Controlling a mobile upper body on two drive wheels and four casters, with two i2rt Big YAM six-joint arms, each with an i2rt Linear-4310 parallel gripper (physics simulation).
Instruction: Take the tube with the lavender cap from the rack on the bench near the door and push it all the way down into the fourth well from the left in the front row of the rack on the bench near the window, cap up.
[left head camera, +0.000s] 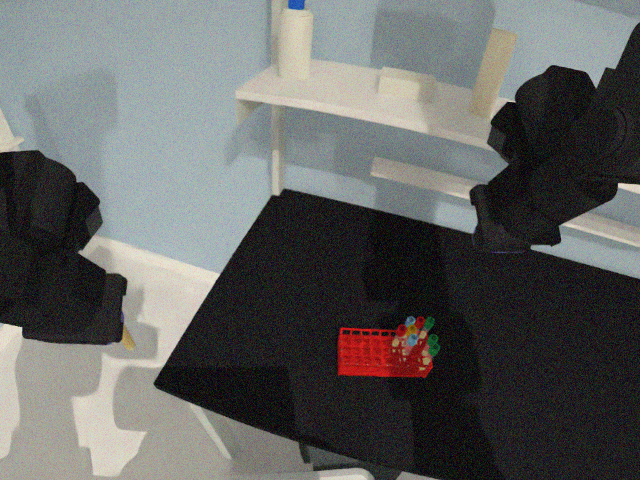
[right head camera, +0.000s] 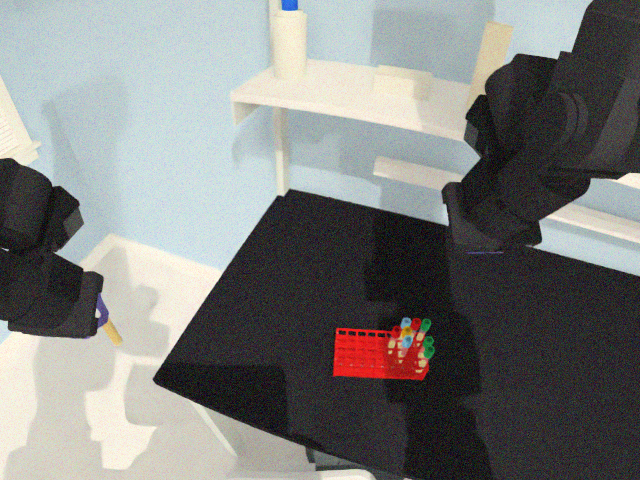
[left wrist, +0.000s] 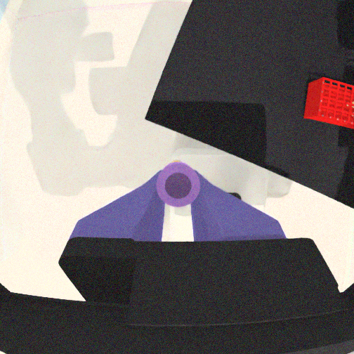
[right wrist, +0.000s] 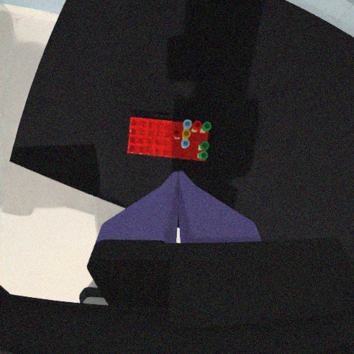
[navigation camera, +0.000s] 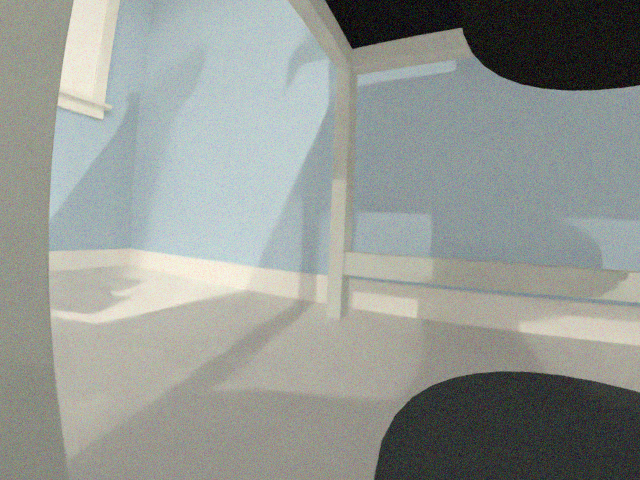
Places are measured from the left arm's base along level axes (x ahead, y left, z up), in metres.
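Pixels of known places: left gripper, between the fingertips: (left head camera: 115, 321) (right head camera: 100, 316); right gripper, between the fingertips: (left head camera: 474, 241) (right head camera: 456, 241).
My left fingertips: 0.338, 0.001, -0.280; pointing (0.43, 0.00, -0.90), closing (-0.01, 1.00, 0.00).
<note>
Ahead of a thing's pixels: the offset from my left fingertips to its top centre, as dx, dy, dz. "pt": to the spot under its first point. Level surfaces: height alone.
The tube with the lavender cap (left wrist: 178, 185) is held cap up between the fingers of my left gripper (left wrist: 177, 177), which is shut on it off the left edge of the bench. In the head views the tube's yellowish lower part {pt -0.003, -0.006, -0.035} (left head camera: 128, 338) (right head camera: 112, 332) sticks out below the left fingers. The red rack {+0.126, -0.425, -0.311} (left head camera: 364, 353) (right head camera: 359, 356) (left wrist: 327, 102) (right wrist: 152, 137) stands on the black bench. Its wells at the left carry no tubes; several tubes with red, light blue, yellow and green caps stand at its right end. My right gripper (right wrist: 177, 179) is shut and empty, above the bench near the rack.
The black bench {dz -0.368} (left head camera: 320, 248) (right head camera: 320, 248) has a pale shelf {dz +0.089} (left head camera: 341, 95) (right head camera: 336, 98) behind it, with a white bottle {pt +0.567, -0.232, +0.172} (left head camera: 295, 43) (right head camera: 289, 43), a small box {pt +0.488, -0.453, +0.118} (left head camera: 400, 84) (right head camera: 395, 82) and an upright tan block {pt +0.419, -0.619, +0.189} (left head camera: 493, 72) (right head camera: 491, 56). The navigation camera shows a pale bench leg {pt +0.687, -0.210, -0.875} (navigation camera: 338, 222) and the floor.
</note>
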